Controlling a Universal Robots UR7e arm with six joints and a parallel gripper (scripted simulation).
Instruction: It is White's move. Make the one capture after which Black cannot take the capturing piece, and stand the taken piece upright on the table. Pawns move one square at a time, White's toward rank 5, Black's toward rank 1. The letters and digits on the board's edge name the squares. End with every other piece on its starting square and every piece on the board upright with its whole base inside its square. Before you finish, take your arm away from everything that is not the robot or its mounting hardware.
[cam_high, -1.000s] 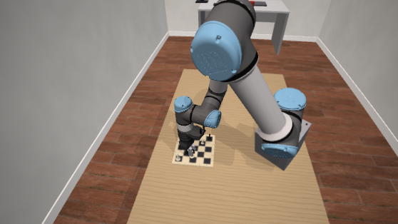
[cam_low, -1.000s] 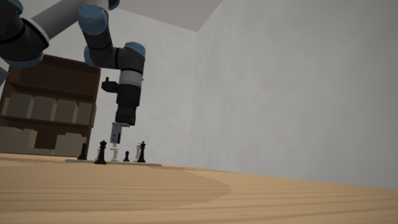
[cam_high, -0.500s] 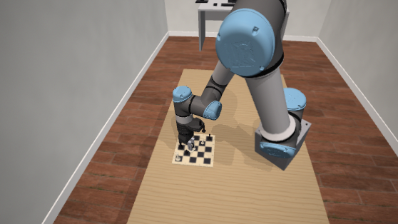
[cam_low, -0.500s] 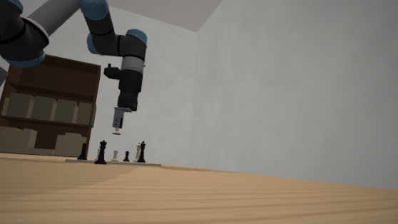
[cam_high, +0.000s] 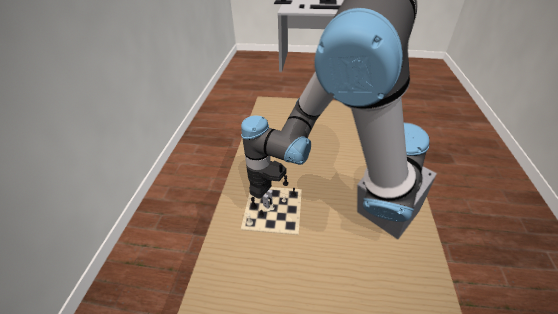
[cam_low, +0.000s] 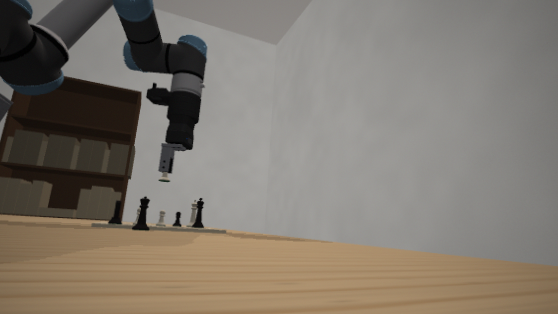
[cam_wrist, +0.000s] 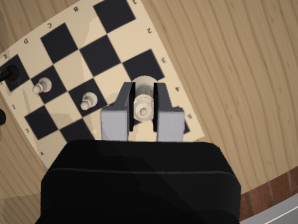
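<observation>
The black pawn is 3 cm ahead of my hand, 4 cm to the right of it and 13 cm below it. Also, from my hand: chessboard (1 cm behind, 8 cm to the right, 14 cm below).
</observation>
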